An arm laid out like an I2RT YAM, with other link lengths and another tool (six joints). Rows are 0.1 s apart.
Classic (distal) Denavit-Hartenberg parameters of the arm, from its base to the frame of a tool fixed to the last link. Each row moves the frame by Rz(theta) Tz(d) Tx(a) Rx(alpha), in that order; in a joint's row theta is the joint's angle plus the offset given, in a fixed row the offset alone. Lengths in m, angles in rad.
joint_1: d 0.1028  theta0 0  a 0.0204  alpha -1.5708
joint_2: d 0  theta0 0  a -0.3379  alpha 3.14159
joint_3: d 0  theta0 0.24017  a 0.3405  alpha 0
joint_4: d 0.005  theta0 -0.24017  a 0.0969  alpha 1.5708
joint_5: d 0.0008  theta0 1.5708  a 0  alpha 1.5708
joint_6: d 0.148  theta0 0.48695  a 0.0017  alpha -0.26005
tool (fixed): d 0.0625  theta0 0  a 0  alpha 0
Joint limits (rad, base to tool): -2.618..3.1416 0..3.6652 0..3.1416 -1.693..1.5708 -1.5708..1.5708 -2.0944..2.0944
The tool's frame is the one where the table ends.
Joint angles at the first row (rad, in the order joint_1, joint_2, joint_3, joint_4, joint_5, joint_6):
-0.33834 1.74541 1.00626 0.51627 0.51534 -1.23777
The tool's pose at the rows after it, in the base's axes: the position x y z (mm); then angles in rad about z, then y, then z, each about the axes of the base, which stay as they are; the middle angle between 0 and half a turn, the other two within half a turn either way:
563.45, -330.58, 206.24, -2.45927, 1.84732, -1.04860
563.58, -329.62, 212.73, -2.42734, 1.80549, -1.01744
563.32, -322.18, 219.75, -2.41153, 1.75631, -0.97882
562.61, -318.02, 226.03, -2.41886, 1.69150, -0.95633
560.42, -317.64, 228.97, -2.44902, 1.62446, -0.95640
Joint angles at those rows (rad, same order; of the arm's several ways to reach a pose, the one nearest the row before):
-0.35540 1.76316 0.95264 0.68811 0.48798 -1.27892
-0.36207 1.76543 0.92651 0.77094 0.45856 -1.28431
-0.36052 1.76254 0.89018 0.86169 0.42549 -1.30436
-0.36167 1.77780 0.85921 0.97558 0.39974 -1.35054
-0.36478 1.80912 0.83658 1.09397 0.38854 -1.41729

